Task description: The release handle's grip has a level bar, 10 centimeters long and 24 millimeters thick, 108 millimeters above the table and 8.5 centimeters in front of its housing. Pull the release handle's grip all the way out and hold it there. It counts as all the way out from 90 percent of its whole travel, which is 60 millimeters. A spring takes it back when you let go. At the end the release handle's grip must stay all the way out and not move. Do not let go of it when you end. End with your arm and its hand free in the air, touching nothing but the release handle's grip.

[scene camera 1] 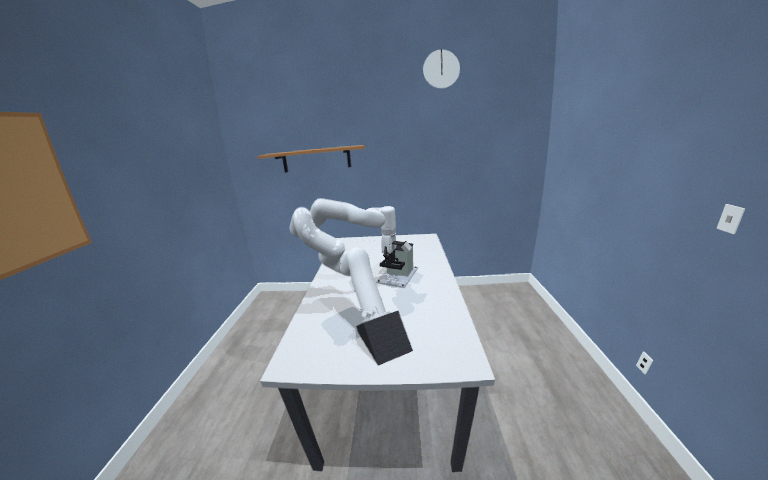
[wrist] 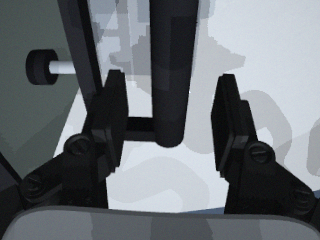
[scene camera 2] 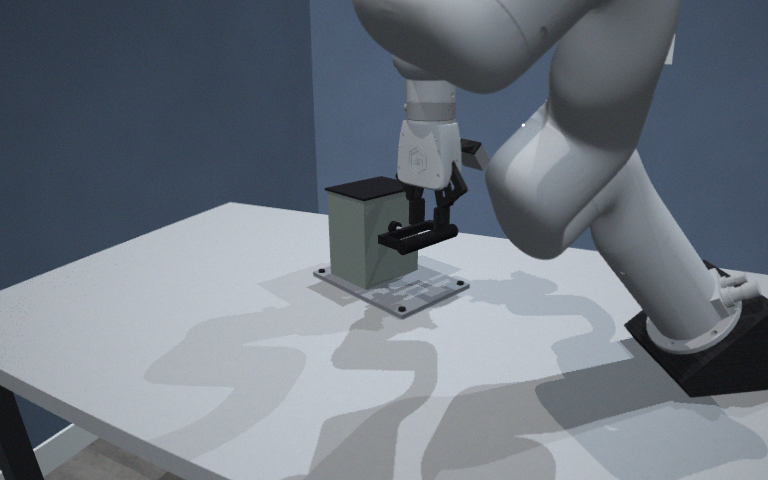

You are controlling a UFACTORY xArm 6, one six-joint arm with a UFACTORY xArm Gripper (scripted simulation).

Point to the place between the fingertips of my gripper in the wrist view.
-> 170, 92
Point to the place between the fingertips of my gripper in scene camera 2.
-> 428, 226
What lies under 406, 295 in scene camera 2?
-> A grey baseplate.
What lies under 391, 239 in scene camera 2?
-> A grip bar.
